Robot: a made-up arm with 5 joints. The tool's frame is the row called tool.
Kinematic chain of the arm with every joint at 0, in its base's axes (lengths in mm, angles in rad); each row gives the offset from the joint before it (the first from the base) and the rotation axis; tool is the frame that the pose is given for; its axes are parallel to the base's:
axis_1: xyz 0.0 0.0 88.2 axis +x
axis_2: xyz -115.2 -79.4 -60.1 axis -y
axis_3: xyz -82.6 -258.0 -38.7 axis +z
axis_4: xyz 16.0 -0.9 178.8 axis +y
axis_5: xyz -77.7 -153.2 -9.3 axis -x
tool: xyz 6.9 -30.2 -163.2
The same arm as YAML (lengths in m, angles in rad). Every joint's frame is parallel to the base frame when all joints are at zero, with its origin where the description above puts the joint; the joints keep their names.
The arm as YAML. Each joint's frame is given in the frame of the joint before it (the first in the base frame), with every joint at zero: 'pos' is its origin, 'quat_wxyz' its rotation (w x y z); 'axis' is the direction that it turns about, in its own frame. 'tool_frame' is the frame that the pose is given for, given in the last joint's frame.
length_unit: m
angle_unit: rad
joints:
  - joint: axis_1
    pos: [0.0, 0.0, 0.0882]
    quat_wxyz: [1.0, 0.0, 0.0, 0.0]
    axis: "+x"
  - joint: axis_2
    pos: [-0.1152, -0.0794, -0.0601]
    quat_wxyz: [1.0, 0.0, 0.0, 0.0]
    axis: "-y"
  - joint: axis_3
    pos: [-0.0826, -0.258, -0.0387]
    quat_wxyz: [1.0, 0.0, 0.0, 0.0]
    axis: "+z"
  - joint: axis_4
    pos: [0.016, -0.0009, 0.1788]
    quat_wxyz: [1.0, 0.0, 0.0, 0.0]
    axis: "+y"
  - joint: axis_5
    pos: [-0.0777, -0.1532, -0.0093]
    quat_wxyz: [1.0, 0.0, 0.0, 0.0]
    axis: "-x"
tool_frame:
  pos: [0.0069, -0.0302, -0.1632]
  quat_wxyz: [1.0, 0.0, 0.0, 0.0]

